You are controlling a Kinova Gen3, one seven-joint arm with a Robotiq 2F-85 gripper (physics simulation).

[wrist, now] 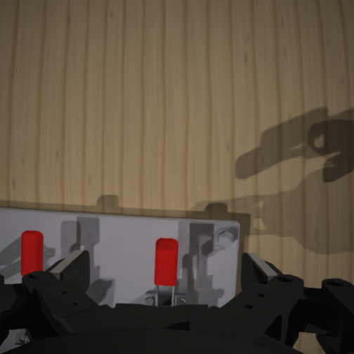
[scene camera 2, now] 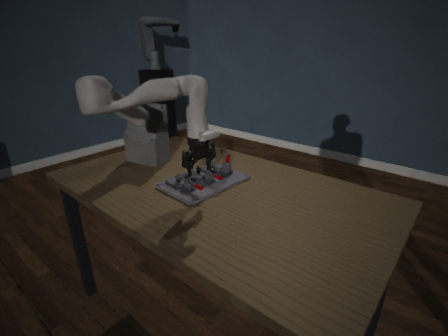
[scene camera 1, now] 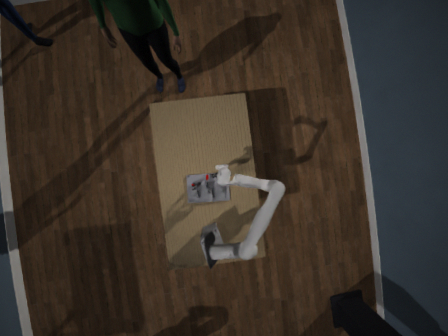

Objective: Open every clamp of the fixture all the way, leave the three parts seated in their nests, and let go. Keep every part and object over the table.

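Places are measured from the arm's base along level axes (x ahead, y left, z up), in metres.
Pixels of known places: gripper, fingertip midpoint: [scene camera 2: 200, 173]; arm's base at its link origin: [scene camera 2: 141, 117] [scene camera 1: 213, 251].
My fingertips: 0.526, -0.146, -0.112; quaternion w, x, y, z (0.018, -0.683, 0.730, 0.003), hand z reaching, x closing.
Note:
For each thing: its middle in the pictures, then the offset to it from my fingertips, as dx, dy, dz. "pt": a spot on its surface instead. Level surfaces: height alone.
- end clamp's red handle at a spot on its surface: [scene camera 2: 198, 187] pt -0.011, -0.003, -0.061
- middle clamp's red handle at a spot on its surface: [scene camera 2: 219, 177] [scene camera 1: 207, 176] pt +0.001, +0.109, -0.055
- far clamp's red handle at the middle of its body: [scene camera 2: 227, 159] [scene camera 1: 193, 185] -0.047, +0.228, -0.022
- wooden table at its surface level: dz -0.111
The grey fixture plate [scene camera 1: 222, 194] [scene camera 2: 209, 191] [wrist: 127, 250] lies on the table with three clamps. The end clamp's red handle [scene camera 2: 198, 187] [wrist: 166, 262] lies low, pointing outward past the plate's middle. The middle clamp's red handle [scene camera 1: 207, 177] [scene camera 2: 219, 177] [wrist: 32, 252] also lies low. The far clamp's red handle [scene camera 1: 193, 185] [scene camera 2: 228, 158] stands up, its arm raised. My gripper [scene camera 2: 199, 171] [wrist: 165, 268] is open and points down over the end clamp, its fingers on either side of that handle in the wrist view, holding nothing. The three parts cannot be made out among the clamps.
The wooden table [scene camera 1: 200, 135] [scene camera 2: 300, 215] extends beyond the handle side of the plate. The robot's base [scene camera 1: 212, 240] [scene camera 2: 146, 142] stands on the table behind the fixture. The raised far clamp stands close beside the gripper in scene camera 2. A person [scene camera 1: 142, 30] stands off the table's far end.

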